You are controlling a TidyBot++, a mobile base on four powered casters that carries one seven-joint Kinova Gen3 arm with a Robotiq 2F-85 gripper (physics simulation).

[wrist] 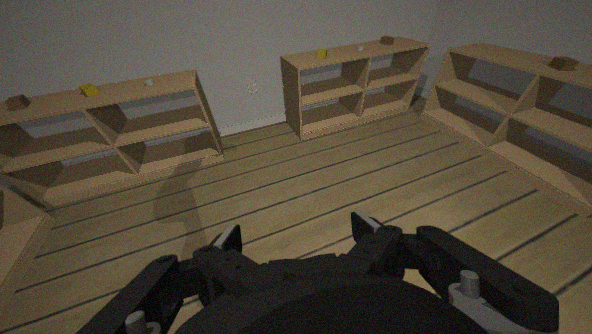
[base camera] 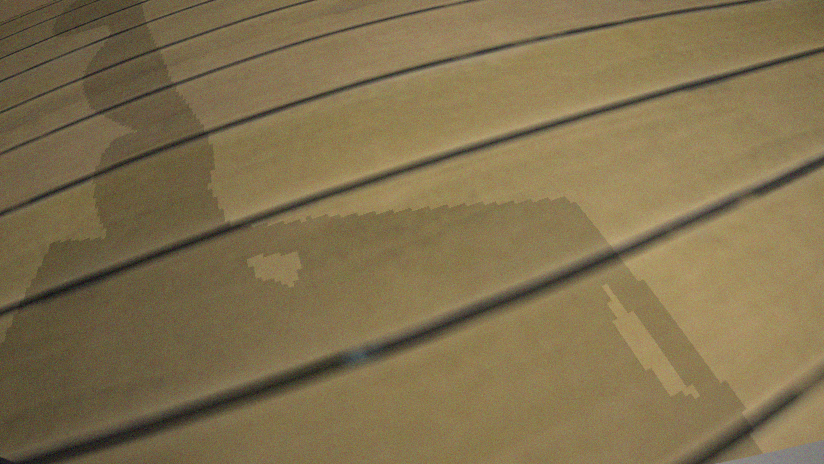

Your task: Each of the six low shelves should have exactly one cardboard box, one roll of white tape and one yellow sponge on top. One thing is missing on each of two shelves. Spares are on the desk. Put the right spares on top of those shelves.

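Note:
My gripper point(wrist: 297, 230) is open and empty above the floor in the wrist view. On the left shelf point(wrist: 172, 82) stand a brown box point(wrist: 18, 102), a yellow sponge point(wrist: 89, 90) and a white tape roll point(wrist: 149, 83). On the middle shelf point(wrist: 300, 61) stand a yellow sponge point(wrist: 322, 53), a small white tape roll point(wrist: 360, 48) and a brown box point(wrist: 387, 40). On the right shelf point(wrist: 492, 52), which shows in part, stands a brown box point(wrist: 563, 63). The desk does not show.
Part of another wooden unit point(wrist: 22, 240) shows at the lower left edge of the wrist view. A grey wall point(wrist: 240, 40) stands behind the shelves, and a gap separates the left and middle shelves. The base camera shows the plank floor point(base camera: 461, 144) with shadows on it.

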